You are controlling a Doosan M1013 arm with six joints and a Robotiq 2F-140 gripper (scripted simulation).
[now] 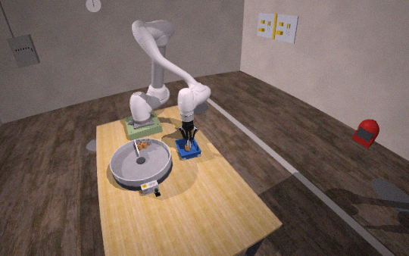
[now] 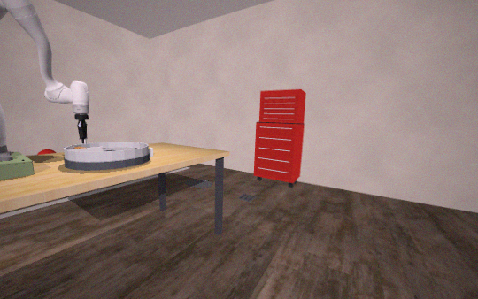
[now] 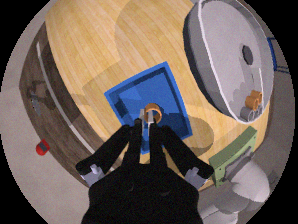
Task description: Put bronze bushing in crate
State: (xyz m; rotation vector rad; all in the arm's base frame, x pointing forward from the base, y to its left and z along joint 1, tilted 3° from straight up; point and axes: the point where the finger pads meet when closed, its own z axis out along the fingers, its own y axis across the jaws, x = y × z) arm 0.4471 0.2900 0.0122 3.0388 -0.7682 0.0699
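The blue crate lies 10 mm behind my hand, 10 mm to the right of it and 50 mm below it. Also, from my hand: round grey turning table (40 mm ahead, 370 mm to the right, 20 mm below).
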